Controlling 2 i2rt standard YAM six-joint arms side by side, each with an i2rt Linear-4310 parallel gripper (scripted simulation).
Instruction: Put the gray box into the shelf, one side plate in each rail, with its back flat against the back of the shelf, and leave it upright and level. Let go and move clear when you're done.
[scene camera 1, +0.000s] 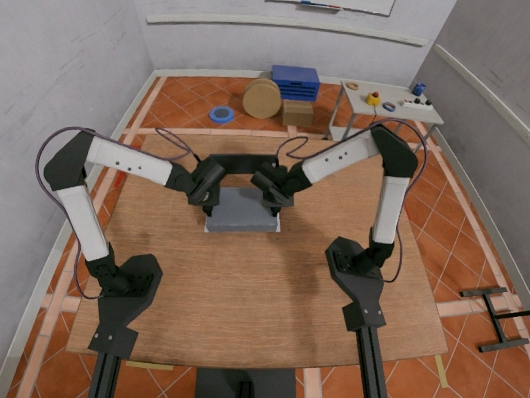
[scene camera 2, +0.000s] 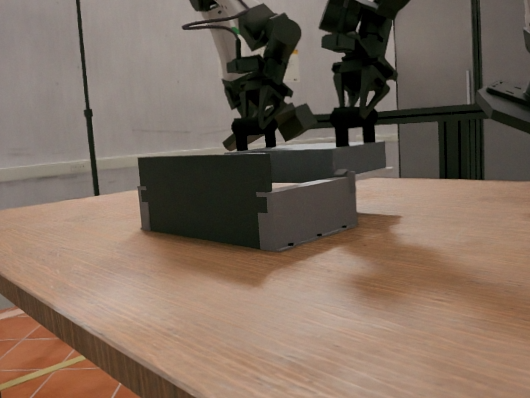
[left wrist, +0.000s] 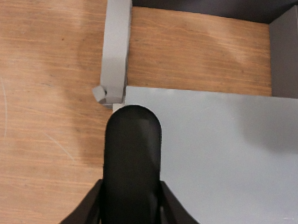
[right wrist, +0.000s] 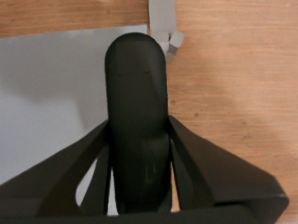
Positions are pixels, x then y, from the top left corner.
gray box: scene camera 1; scene camera 2 302, 163; left wrist; right wrist 60, 94
same spot on gray box: (left wrist: 216, 150) = (scene camera 1: 232, 199)
